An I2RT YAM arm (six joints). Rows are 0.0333 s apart.
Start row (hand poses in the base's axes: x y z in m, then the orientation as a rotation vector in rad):
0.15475, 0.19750, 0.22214, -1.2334, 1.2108, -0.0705
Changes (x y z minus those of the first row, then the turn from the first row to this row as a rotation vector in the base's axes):
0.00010, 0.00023, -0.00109, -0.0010, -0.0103, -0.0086
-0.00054, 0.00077, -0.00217, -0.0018, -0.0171, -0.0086
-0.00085, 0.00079, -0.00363, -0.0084, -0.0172, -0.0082
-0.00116, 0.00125, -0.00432, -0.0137, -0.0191, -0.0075
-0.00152, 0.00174, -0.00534, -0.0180, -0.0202, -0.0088
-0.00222, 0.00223, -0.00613, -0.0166, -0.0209, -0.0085
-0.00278, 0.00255, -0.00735, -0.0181, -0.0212, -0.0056
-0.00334, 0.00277, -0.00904, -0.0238, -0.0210, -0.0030
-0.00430, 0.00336, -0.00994, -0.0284, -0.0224, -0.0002
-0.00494, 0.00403, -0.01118, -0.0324, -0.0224, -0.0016
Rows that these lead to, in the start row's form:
0.15485, 0.19773, 0.22105, -1.2274, 1.2073, -0.0837
0.15421, 0.19827, 0.21997, -1.2270, 1.2015, -0.0883
0.15390, 0.19829, 0.21851, -1.2329, 1.2018, -0.0922
0.15359, 0.19875, 0.21782, -1.2376, 1.2002, -0.0961
0.15323, 0.19924, 0.21680, -1.2404, 1.2004, -0.1003
0.15253, 0.19973, 0.21601, -1.2392, 1.1995, -0.0997
0.15197, 0.20005, 0.21479, -1.2422, 1.1976, -0.0986
0.15141, 0.20027, 0.21310, -1.2487, 1.1967, -0.1001
0.15045, 0.20086, 0.21220, -1.2541, 1.1941, -0.1017
0.14981, 0.20153, 0.21096, -1.2568, 1.1953, -0.1052

